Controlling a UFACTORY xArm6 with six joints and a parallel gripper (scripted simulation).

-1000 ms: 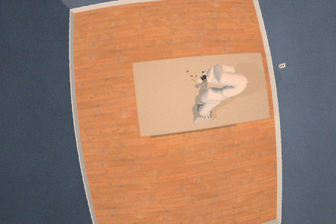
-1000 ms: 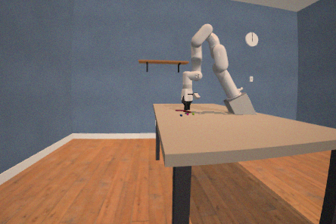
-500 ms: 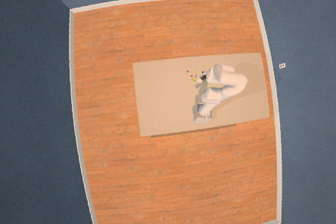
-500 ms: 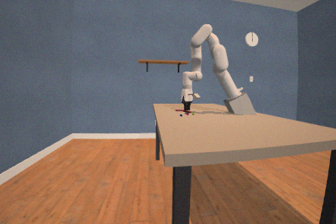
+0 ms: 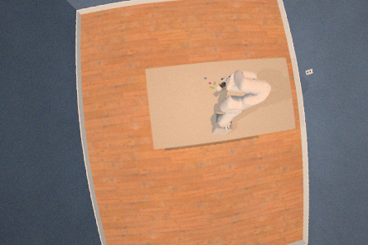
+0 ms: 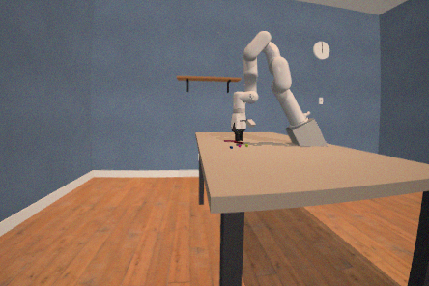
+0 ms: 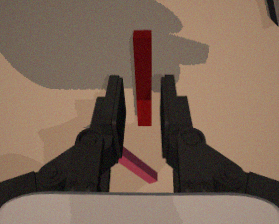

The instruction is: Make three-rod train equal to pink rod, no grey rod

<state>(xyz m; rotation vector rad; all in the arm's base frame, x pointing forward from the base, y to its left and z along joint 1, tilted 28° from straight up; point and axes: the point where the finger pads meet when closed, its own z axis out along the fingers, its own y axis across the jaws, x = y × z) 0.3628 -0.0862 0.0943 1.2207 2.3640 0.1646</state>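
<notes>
My gripper is now 3 cm above the red rod. Also, from my hand: pink rod: 3 cm ahead, 8 cm to the right, 3 cm below; then lime rod: 1 cm behind, 12 cm to the left, 3 cm below; then grey rod: 3 cm ahead, 9 cm to the left, 3 cm below.
</notes>
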